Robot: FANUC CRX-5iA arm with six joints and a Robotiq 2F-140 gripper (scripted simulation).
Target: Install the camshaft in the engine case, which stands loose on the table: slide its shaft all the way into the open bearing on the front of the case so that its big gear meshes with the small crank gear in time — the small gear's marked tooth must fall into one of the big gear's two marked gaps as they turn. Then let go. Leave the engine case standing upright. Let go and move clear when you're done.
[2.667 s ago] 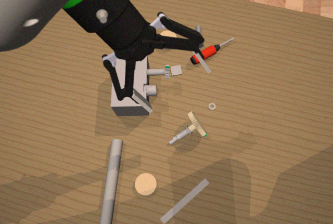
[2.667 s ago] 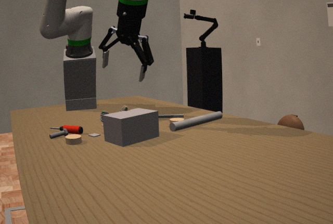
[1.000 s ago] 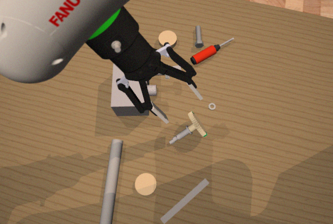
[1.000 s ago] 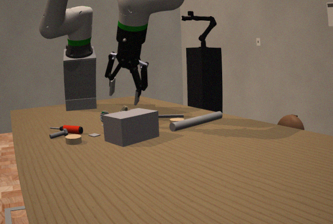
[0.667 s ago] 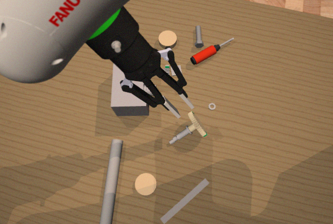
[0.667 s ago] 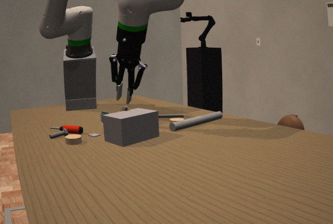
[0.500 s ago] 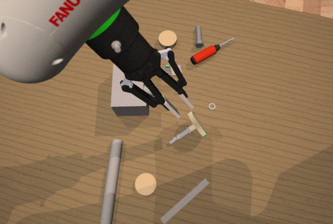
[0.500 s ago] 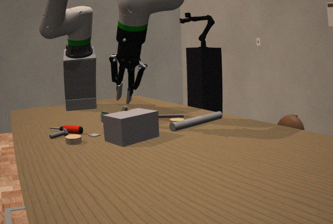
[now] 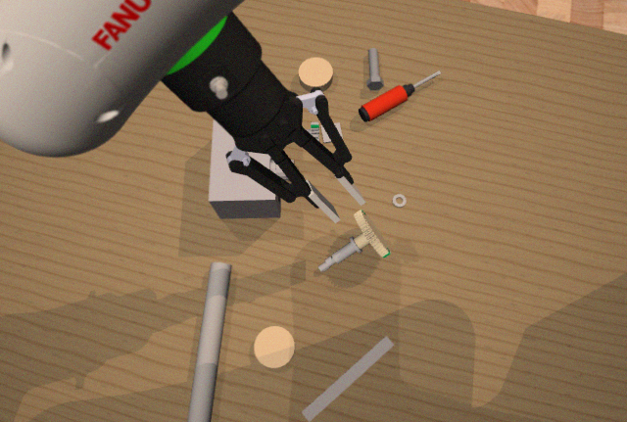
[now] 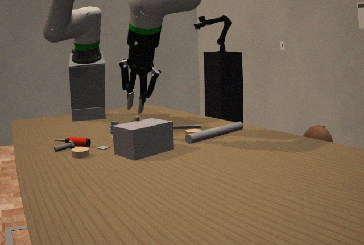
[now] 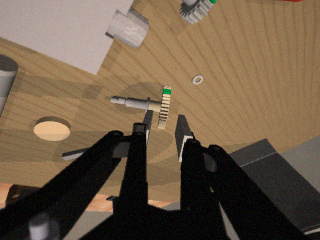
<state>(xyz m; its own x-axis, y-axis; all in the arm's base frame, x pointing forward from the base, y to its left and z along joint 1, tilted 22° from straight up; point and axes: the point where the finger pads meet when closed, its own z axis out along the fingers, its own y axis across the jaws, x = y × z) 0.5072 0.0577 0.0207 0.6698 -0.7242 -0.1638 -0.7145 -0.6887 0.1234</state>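
My gripper is now 100 mm to the left of the small crank gear, 60 mm above it and 50 mm short of it. From my hand the other things lie so: small grey plate (140 mm to the right, 120 mm below, 40 mm ahead); flat bar (200 mm to the left, 120 mm below, 80 mm behind); wooden disc (190 mm to the left, 120 mm below, 30 mm ahead).
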